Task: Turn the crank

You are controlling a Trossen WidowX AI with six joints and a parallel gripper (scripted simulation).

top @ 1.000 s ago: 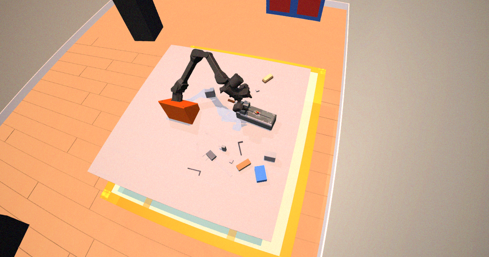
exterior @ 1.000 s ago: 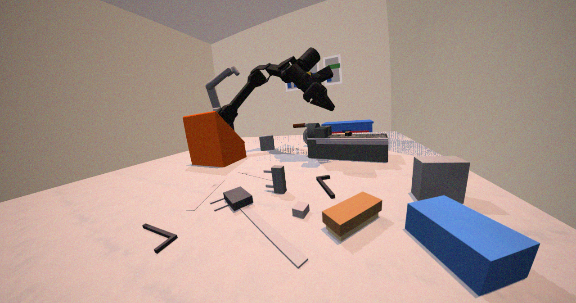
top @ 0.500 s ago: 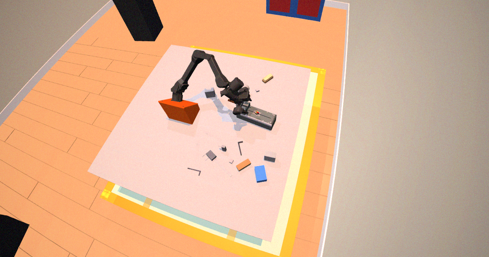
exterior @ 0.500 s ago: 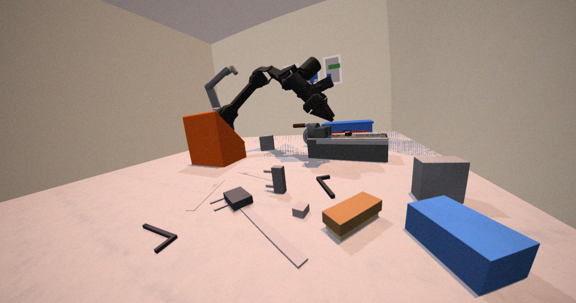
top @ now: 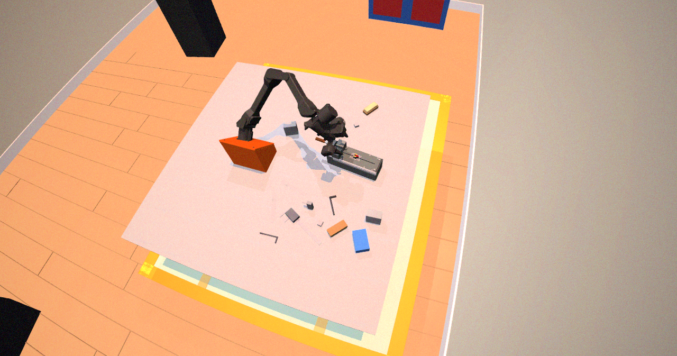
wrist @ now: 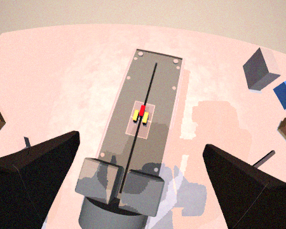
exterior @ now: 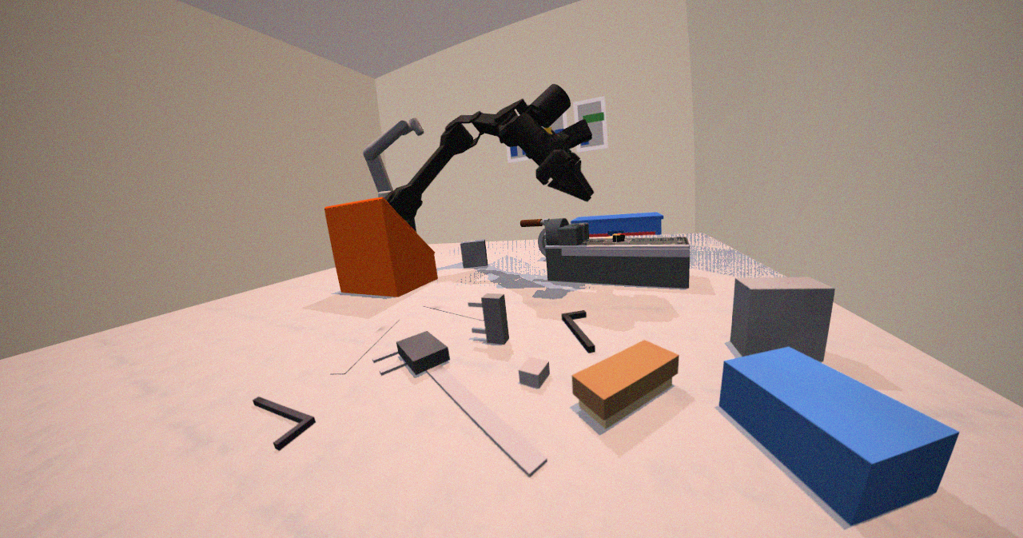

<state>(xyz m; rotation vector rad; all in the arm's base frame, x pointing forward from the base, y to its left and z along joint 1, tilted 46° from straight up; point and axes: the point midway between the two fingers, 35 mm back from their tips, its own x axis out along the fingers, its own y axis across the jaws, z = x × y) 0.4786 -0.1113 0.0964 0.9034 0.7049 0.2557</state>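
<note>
Right now my gripper tip is 130 mm past the crank handle, 50 mm to the right of it and 50 mm above it. Also, from my gripper tip: red pointer (80 mm below, 50 mm ahead); then blue block (390 mm to the right, 150 mm below, 120 mm ahead).
</note>
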